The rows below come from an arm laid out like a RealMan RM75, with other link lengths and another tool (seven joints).
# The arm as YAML. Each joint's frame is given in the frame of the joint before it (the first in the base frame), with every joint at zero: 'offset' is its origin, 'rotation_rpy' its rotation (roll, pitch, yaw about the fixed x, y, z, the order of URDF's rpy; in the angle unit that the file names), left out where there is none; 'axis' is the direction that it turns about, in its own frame. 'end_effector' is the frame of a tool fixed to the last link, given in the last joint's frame.
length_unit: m
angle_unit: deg
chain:
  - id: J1
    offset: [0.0, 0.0, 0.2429]
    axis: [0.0, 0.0, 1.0]
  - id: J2
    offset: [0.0, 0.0, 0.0]
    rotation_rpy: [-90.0, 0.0, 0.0]
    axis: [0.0, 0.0, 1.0]
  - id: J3
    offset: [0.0, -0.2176, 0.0]
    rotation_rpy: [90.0, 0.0, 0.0]
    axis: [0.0, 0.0, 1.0]
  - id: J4
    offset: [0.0, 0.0, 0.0]
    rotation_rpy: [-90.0, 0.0, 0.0]
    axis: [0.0, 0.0, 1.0]
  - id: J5
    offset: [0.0, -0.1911, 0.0]
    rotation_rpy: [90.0, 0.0, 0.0]
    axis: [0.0, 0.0, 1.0]
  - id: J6
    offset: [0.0, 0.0, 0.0]
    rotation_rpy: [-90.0, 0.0, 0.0]
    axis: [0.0, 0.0, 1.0]
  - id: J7
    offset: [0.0, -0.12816, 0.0]
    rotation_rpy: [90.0, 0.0, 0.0]
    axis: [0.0, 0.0, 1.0]
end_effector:
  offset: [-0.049, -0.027, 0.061]
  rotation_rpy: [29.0, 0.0, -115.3]
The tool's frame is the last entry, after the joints.
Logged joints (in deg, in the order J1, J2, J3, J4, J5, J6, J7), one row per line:
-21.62 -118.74 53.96 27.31 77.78 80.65 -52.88
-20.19 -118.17 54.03 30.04 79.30 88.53 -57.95
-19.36 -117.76 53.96 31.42 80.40 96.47 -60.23
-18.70 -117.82 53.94 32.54 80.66 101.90 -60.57
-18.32 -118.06 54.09 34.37 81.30 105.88 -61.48
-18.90 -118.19 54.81 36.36 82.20 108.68 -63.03
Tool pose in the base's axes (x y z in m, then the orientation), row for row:
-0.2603 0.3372 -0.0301 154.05 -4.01 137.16
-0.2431 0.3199 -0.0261 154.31 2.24 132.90
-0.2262 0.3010 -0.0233 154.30 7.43 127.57
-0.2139 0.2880 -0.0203 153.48 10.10 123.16
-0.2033 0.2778 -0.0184 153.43 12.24 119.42
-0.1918 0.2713 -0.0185 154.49 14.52 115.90
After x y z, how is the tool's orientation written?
As angles about the fixed x, y, z axes (roll, pitch, yaw), in degrees.
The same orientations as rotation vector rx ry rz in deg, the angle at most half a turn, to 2 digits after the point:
63.33 157.67 38.62
65.05 151.09 33.10
68.44 144.34 28.11
71.68 139.30 25.87
74.59 135.46 23.16
77.58 132.25 19.04

